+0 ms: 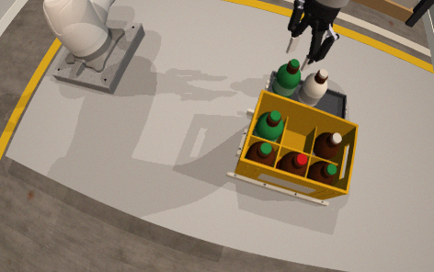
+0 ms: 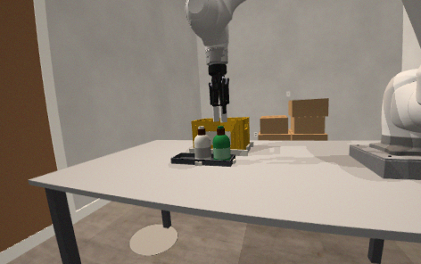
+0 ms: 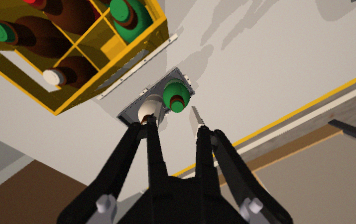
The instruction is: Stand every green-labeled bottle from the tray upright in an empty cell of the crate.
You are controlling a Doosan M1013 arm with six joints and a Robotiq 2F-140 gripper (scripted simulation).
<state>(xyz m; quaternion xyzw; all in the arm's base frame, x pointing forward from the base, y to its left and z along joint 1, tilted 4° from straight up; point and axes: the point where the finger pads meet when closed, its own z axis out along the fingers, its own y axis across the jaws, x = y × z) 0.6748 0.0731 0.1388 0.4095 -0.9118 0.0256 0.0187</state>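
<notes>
My hand is 9 cm short of the white-labeled bottle, 1 cm to the right of it and 12 cm above it. Round my hand: brown bottle (15 cm ahead, 18 cm to the right, 12 cm below); then yellow crate (7 cm ahead, 22 cm to the right, 12 cm below); then dark tray (9 cm ahead, 20 cm below).
</notes>
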